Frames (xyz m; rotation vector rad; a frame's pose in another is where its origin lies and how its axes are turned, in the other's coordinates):
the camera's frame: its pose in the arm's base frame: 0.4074 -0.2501 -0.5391 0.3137 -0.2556 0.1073
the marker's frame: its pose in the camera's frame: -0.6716 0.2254 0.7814 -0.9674 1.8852 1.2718
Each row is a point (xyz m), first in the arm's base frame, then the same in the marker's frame.
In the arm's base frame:
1: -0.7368 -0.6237 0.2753
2: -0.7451 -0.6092 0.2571
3: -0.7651 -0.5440 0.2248
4: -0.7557 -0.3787 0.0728
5: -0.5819 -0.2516 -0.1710
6: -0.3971 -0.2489 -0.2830
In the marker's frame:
1: -0.1335 0.3181 -0.3038
2: -0.1133 0.3218 -0.2900
3: -0.0748 0.3350 -0.2265
4: 0.0741 0.2917 -0.0638
5: 0.2663 0.0641 0.0667
6: 0.3249 -0.1438 0.0759

